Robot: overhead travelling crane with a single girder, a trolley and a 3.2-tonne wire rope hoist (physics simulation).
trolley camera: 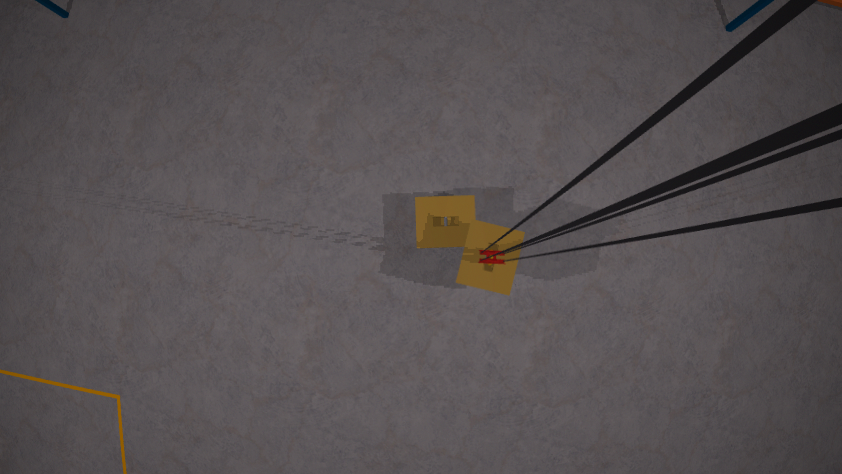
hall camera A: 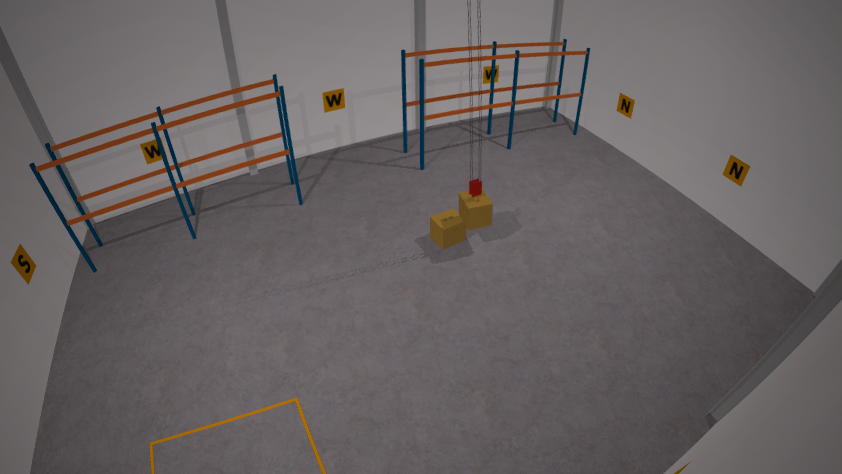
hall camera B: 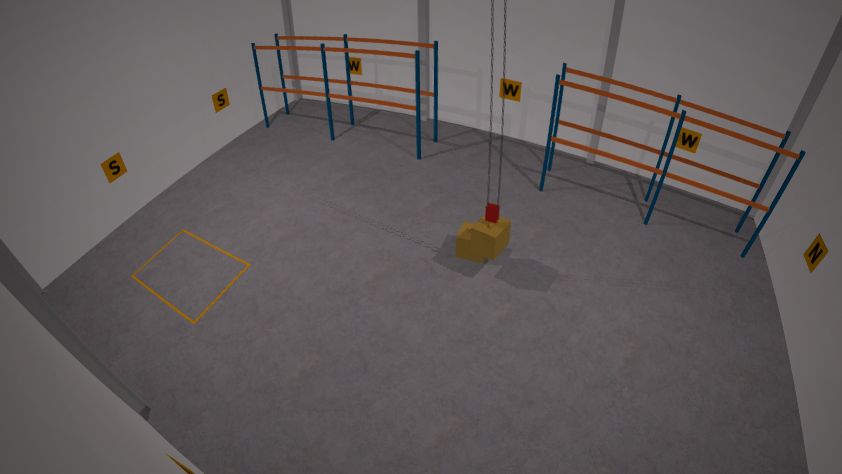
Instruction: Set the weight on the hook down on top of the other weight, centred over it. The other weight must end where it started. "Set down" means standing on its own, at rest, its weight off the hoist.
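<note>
My red hook block [hall camera A: 475,187] [hall camera B: 492,212] [trolley camera: 491,257] holds a yellow-brown block weight [hall camera A: 478,217] [hall camera B: 493,241] [trolley camera: 505,279] by its top handle. This weight hangs low, its shadow set off from its base. The other weight [hall camera A: 447,234] [hall camera B: 464,246] [trolley camera: 426,206] is a similar block and stands on the floor beside it. In the trolley view the hooked weight sits right of and below the other, turned relative to it, and covers its lower right corner. In hall camera B it hides part of the other. Contact between them cannot be told.
Two blue and orange racks [hall camera A: 421,117] [hall camera A: 170,176] [hall camera B: 418,105] [hall camera B: 664,167] stand along the W wall. A yellow floor outline [hall camera A: 223,421] [hall camera B: 216,247] [trolley camera: 58,383] lies away from the weights. Four ropes [trolley camera: 648,132] run from the hook block to the upper right in the trolley view.
</note>
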